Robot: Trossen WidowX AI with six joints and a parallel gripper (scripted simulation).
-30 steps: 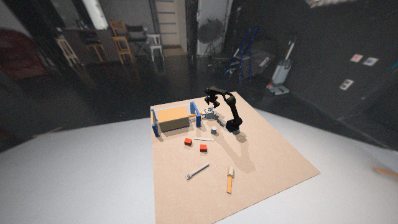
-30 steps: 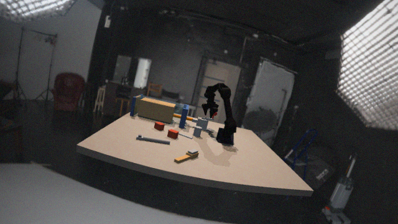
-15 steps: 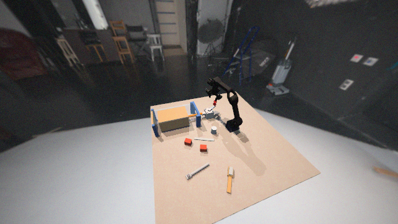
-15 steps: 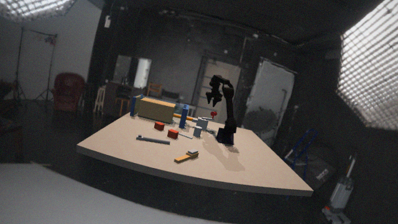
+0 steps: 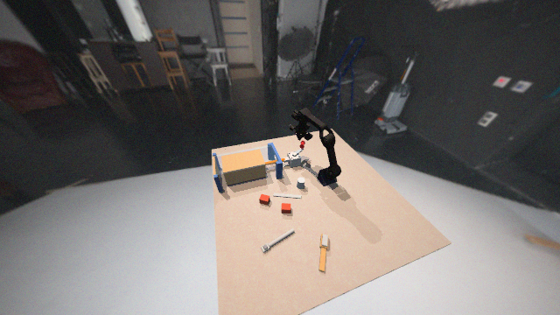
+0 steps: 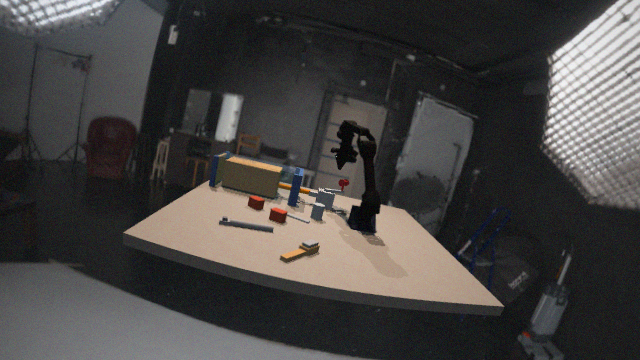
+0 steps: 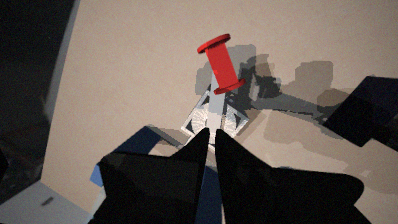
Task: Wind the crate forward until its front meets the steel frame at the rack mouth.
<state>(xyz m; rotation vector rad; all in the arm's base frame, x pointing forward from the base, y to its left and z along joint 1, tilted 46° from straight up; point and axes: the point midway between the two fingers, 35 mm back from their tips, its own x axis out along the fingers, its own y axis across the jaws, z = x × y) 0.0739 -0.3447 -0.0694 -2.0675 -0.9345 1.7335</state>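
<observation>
Right now the red knob is 90 mm below my gripper tip, 50 mm behind it and 20 mm to the right of it. From my gripper tip the other things lie so: grey winch: 190 mm below, 30 mm ahead, 10 mm to the left; blue steel frame: 200 mm ahead, 110 mm below, 10 mm to the right; winch handle: 120 mm below, 20 mm behind.
</observation>
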